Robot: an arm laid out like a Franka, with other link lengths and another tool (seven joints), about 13 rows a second.
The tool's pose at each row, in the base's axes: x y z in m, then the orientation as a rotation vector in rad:
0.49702, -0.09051, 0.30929, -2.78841, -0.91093, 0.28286
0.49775, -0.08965, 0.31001, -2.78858, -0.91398, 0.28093
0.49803, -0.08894, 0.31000, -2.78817, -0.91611, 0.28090
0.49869, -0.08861, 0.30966, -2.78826, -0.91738, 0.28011
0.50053, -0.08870, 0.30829, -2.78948, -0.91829, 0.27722
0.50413, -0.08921, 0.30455, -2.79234, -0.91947, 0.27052
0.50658, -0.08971, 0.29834, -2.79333, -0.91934, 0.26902
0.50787, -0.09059, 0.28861, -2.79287, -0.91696, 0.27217
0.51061, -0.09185, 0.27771, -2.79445, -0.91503, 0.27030
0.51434, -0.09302, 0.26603, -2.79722, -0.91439, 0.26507
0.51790, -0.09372, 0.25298, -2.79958, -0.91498, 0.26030
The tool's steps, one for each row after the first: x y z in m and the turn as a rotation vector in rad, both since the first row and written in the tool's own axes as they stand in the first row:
0.00101, -0.00045, -0.00076, -0.00142, 0.00077, -0.00195
0.00165, -0.00085, -0.00073, -0.00178, 0.00055, -0.00337
0.00242, -0.00066, -0.00052, -0.00239, 0.00085, -0.00417
0.00398, 0.00078, 0.00035, -0.00416, 0.00237, -0.00458
0.00698, 0.00410, 0.00302, -0.00797, 0.00603, -0.00495
0.00937, 0.00737, 0.00835, -0.00901, 0.00683, -0.00469
0.01104, 0.01115, 0.01730, -0.00739, 0.00521, -0.00315
0.01376, 0.01632, 0.02698, -0.00840, 0.00642, -0.00165
0.01742, 0.02216, 0.03719, -0.01135, 0.00939, -0.00084
0.02139, 0.02786, 0.04882, -0.01429, 0.01195, -0.00086

